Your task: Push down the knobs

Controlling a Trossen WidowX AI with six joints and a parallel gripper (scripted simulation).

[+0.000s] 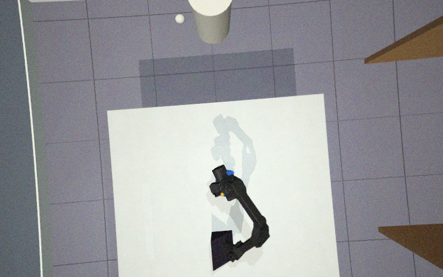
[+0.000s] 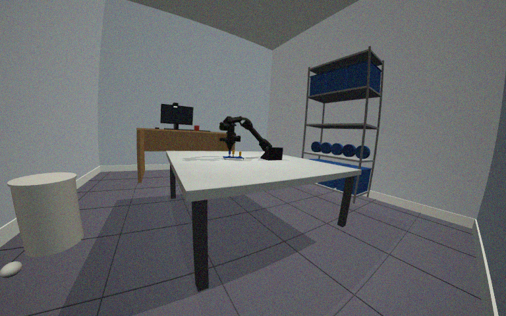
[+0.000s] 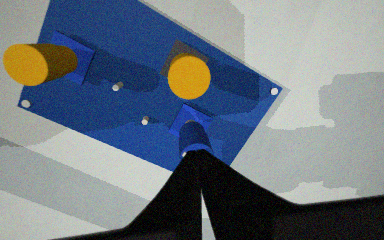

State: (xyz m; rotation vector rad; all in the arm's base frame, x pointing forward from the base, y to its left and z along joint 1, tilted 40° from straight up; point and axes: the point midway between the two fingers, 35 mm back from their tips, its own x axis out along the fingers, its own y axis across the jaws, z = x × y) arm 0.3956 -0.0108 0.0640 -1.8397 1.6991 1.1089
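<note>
Right now my gripper tip is 10 mm above the blue knob. Also, from my gripper tip: orange knob: 80 mm behind, 30 mm to the left, 30 mm below.
</note>
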